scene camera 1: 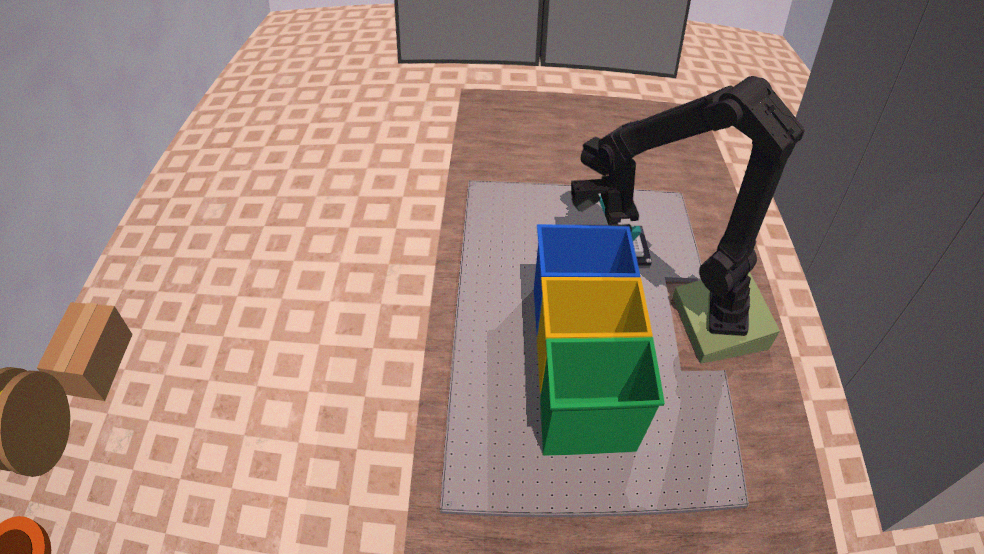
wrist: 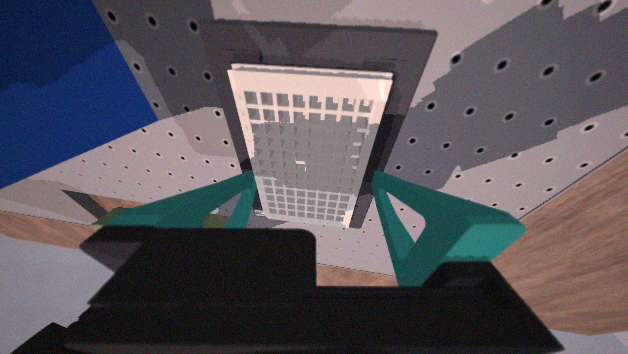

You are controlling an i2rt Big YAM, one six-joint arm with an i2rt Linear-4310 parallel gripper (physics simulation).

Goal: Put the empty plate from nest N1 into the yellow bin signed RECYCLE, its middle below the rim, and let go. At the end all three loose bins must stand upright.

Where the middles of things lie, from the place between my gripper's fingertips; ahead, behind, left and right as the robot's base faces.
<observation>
The white plate [wrist: 309, 132] is 10 mm ahead of my hand and 10 mm to the left of it. From my hand the other things lie so: green bin [scene camera 1: 599, 395] 10 mm behind, 470 mm to the left, 70 mm above; then blue bin [scene camera 1: 563, 250] 60 mm ahead, 220 mm to the left, 70 mm above; then yellow bin [scene camera 1: 572, 307] 30 mm ahead, 340 mm to the left, 70 mm above.
</observation>
